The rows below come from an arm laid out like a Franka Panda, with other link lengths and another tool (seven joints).
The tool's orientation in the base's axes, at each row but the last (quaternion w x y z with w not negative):
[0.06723, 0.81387, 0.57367, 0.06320]
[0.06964, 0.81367, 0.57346, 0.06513]
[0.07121, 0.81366, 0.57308, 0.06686]
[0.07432, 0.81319, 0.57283, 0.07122]
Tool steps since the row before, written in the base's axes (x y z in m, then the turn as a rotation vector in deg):
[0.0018, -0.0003, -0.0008, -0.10, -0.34, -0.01]
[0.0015, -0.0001, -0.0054, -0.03, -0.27, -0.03]
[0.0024, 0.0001, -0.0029, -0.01, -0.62, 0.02]
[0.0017, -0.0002, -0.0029, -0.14, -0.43, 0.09]
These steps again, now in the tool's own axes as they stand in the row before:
[0.0003, 0.0016, 0.0011, -0.35, 0.02, 0.00]
[0.0003, 0.0004, 0.0056, -0.27, 0.06, 0.03]
[0.0008, 0.0016, 0.0033, -0.59, 0.20, 0.00]
[0.0003, 0.0010, 0.0032, -0.45, 0.03, -0.10]

